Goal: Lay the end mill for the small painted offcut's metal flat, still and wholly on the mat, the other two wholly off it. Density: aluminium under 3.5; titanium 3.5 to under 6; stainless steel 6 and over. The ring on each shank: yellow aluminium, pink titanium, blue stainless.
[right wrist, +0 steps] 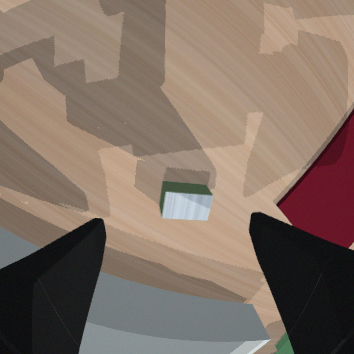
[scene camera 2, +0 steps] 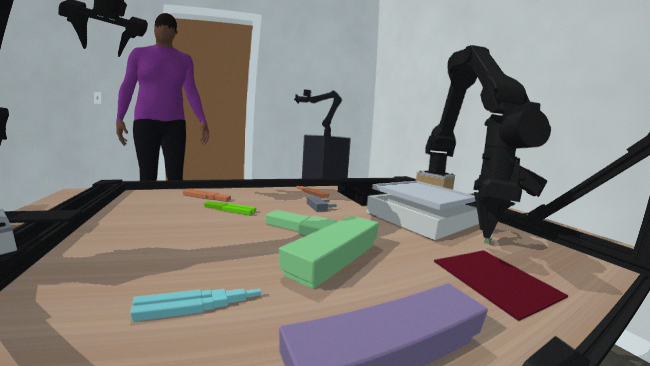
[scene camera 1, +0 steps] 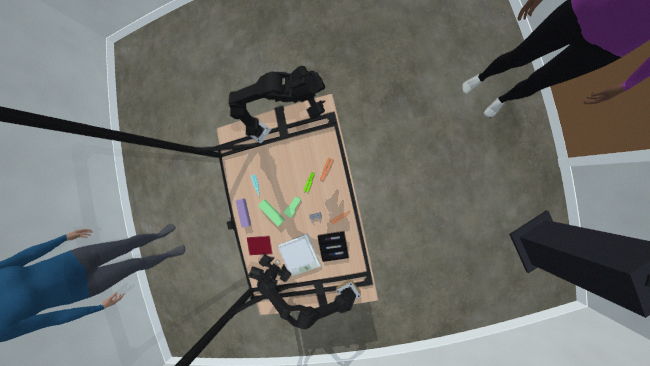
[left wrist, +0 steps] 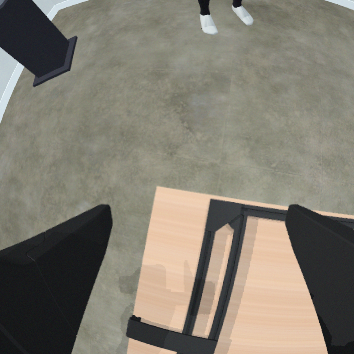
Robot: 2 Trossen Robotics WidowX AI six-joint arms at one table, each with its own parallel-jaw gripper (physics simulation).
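Frame: origin at the left arm's base, x down, y ahead, z right, level; millimetres.
Seen in the pictures: left gripper, fingertip midpoint: (scene camera 2: 102, 52) (scene camera 1: 320, 92) (left wrist: 201, 215); right gripper, fingertip midpoint: (right wrist: 177, 225) (scene camera 2: 484, 233) (scene camera 1: 278, 261); left arm's base, link origin: (scene camera 1: 257, 130); right arm's base, link origin: (scene camera 2: 436, 173) (scene camera 1: 348, 293).
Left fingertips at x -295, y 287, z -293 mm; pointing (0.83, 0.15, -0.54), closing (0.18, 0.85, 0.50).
Pixels of each thing's top centre, then the offset from my left fingertips to it. Level surfaces: height alone.
- small offcut, top centre: (right wrist: 187, 206) (scene camera 2: 489, 235) (scene camera 1: 277, 261) dx +339, dy +247, dz +850 mm
- dark red mat, surface height: dx +349 mm
- black rack, top centre: (scene camera 2: 374, 187) (scene camera 1: 333, 247) dx +323, dy +446, dz +564 mm
- purple block, top centre: (scene camera 2: 396, 320) (scene camera 1: 242, 213) dx +313, dy -89, dz +740 mm
- cyan piece, top centre: (scene camera 2: 198, 296) (scene camera 1: 255, 185) dx +341, dy -123, dz +561 mm
- lime piece, top centre: (scene camera 2: 228, 205) (scene camera 1: 309, 182) dx +341, dy +123, dz +355 mm
- grey piece, top centre: (scene camera 2: 322, 199) (scene camera 1: 315, 218) dx +334, dy +273, dz +495 mm
The small offcut (scene camera 1: 278, 261) (scene camera 2: 488, 241) (right wrist: 186, 204), green-sided with a bare silvery face, is on the wood beside the white balance (scene camera 1: 299, 252) (scene camera 2: 435, 220). My right gripper (scene camera 1: 276, 265) (scene camera 2: 487, 234) (right wrist: 177, 225) is open, its fingertips low on either side of the offcut. The balance's green display is unreadable. The dark red mat (scene camera 1: 259, 245) (scene camera 2: 500, 285) (right wrist: 325, 190) bears no end mill. The end mills (scene camera 1: 333, 246) lie in the black rack (scene camera 1: 322, 251); their ring colours are too small to tell. My left gripper (scene camera 2: 102, 51) (left wrist: 201, 215) is open and empty, high near the table's far end from the mat.
A purple block (scene camera 1: 243, 213) (scene camera 2: 385, 325), green blocks (scene camera 1: 271, 213) (scene camera 2: 327, 250), a cyan piece (scene camera 1: 256, 185) (scene camera 2: 192, 302), a lime piece (scene camera 1: 309, 182) (scene camera 2: 230, 207), orange pieces (scene camera 1: 326, 169) (scene camera 2: 206, 195) and a grey piece (scene camera 1: 315, 217) (scene camera 2: 317, 203) lie about. Black rails edge the table.
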